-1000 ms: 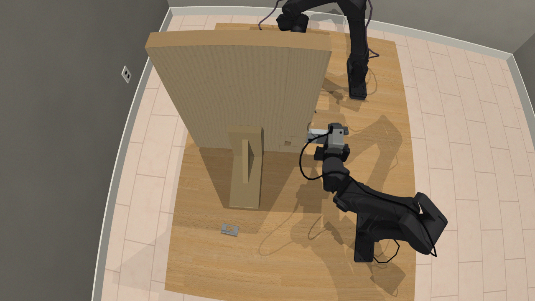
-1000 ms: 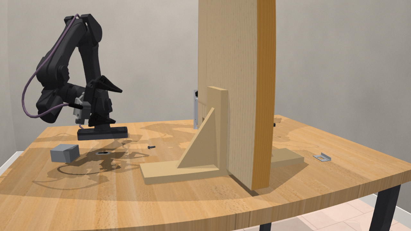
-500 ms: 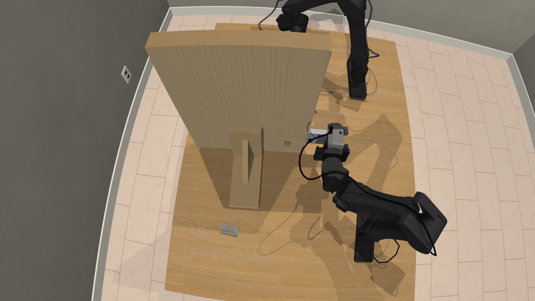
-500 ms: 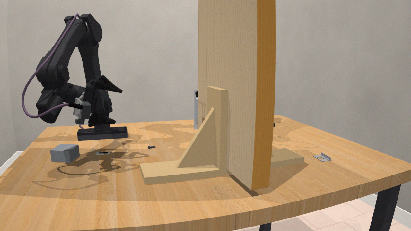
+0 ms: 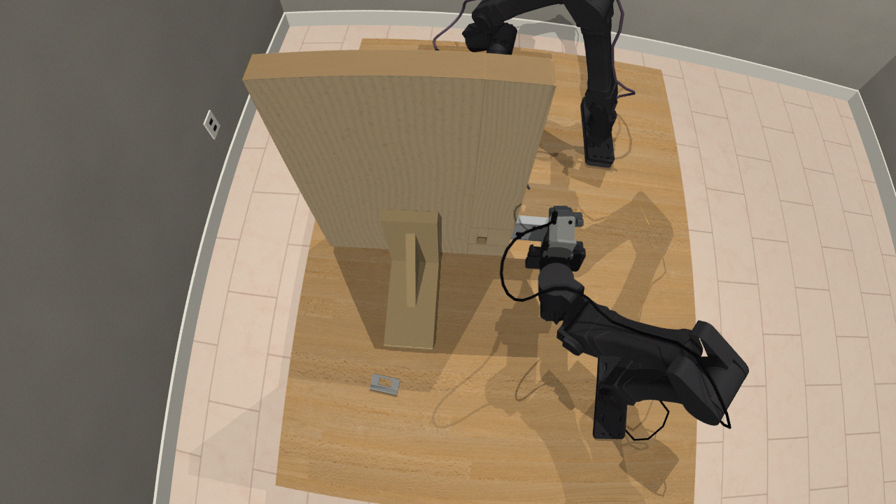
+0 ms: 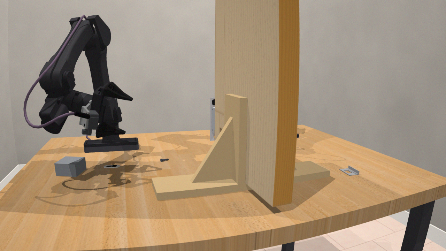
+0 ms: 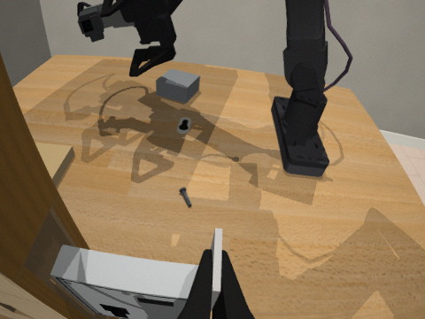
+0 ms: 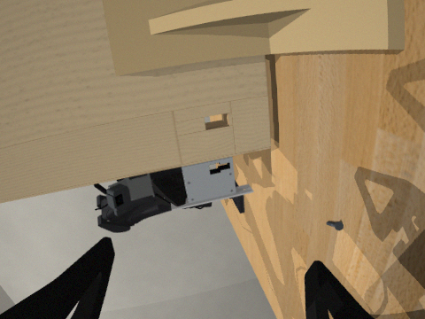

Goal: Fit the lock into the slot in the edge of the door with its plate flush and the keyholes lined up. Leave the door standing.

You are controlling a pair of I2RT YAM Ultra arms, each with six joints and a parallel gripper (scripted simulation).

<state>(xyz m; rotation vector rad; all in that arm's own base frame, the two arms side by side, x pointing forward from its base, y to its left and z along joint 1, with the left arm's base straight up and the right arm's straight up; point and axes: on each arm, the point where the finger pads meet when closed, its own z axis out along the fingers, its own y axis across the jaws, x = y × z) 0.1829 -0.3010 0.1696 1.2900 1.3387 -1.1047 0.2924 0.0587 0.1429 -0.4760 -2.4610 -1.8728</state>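
Now: the silver lock 40 mm ahead of my left hand and 50 mm below it. From my left hand the other things lie so: angled metal plate: 310 mm ahead, 310 mm to the left, 170 mm below; then keyhole cover: 50 mm ahead, 330 mm to the right, 170 mm below; then bolt: 30 mm ahead, 170 mm to the right, 170 mm below.
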